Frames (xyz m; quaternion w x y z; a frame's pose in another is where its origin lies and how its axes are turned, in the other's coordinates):
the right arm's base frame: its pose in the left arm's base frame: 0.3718 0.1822 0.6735 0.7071 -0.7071 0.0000 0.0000
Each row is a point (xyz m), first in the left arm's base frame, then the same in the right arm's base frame.
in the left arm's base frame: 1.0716 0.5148 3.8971
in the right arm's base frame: 0.6998 -3.2236 0.3326
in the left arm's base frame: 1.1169 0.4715 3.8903
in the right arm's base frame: 0.7451 -3.2168 0.2893
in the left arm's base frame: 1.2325 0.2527 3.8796
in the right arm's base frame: 0.8607 -3.2061 0.0705
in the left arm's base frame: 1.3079 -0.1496 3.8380
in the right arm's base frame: 0.9361 -3.1645 -0.3318
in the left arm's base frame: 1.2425 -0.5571 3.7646
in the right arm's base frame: 0.8707 -3.0911 -0.7393
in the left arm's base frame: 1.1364 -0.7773 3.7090
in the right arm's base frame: 0.7646 -3.0355 -0.9595
